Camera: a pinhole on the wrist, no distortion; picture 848 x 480 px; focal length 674.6 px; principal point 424.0 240.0 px. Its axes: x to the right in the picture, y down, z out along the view. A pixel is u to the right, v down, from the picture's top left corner.
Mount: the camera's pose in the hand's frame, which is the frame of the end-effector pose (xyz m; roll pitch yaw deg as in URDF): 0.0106 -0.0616 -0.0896 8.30 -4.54 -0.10
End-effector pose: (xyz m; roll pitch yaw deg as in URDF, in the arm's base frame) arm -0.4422 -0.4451 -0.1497 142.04 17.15 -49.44
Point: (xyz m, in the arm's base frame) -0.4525 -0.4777 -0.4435
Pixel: 671 161
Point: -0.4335 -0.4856 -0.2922
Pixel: 711 339
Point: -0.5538 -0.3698 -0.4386
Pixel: 387 149
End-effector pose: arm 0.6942 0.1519 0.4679 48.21 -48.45 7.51
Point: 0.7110 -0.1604 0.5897
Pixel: 589 211
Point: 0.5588 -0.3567 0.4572
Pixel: 298 153
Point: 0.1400 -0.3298 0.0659
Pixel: outside the picture
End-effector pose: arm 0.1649 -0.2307 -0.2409 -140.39 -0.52 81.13
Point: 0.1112 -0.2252 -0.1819
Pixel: 369 190
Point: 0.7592 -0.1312 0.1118
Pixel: behind the camera
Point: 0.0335 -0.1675 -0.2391
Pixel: 596 161
